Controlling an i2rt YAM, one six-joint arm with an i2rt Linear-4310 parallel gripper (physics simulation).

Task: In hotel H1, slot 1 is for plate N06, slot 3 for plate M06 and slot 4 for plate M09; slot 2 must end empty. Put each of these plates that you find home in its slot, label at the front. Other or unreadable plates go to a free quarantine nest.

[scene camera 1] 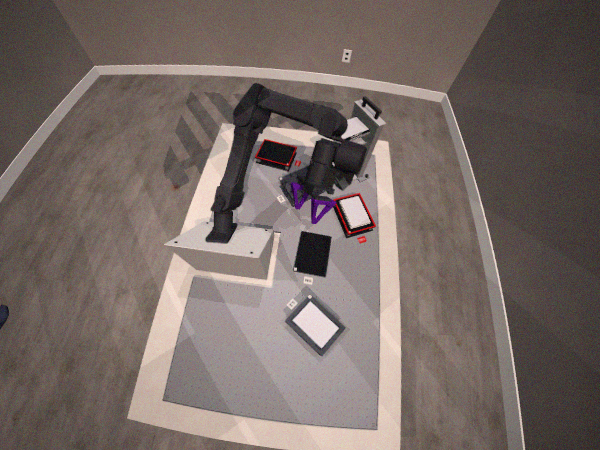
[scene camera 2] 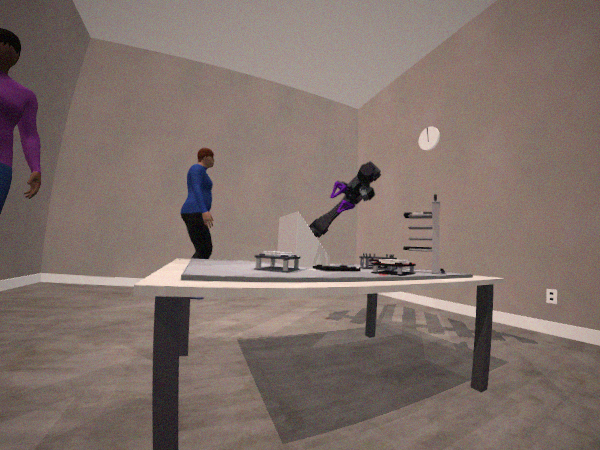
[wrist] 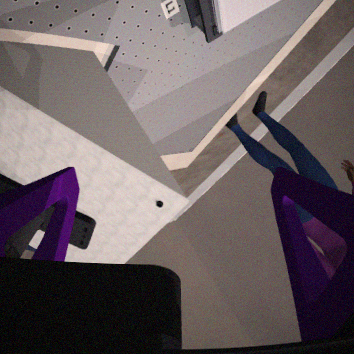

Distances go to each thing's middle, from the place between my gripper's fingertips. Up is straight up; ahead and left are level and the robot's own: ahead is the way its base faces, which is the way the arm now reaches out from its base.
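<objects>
Measured from the white plate (scene camera 1: 311, 320), my gripper is 28 cm to the left of it and 5 cm short of it, and it stands 22 cm above it.
</objects>
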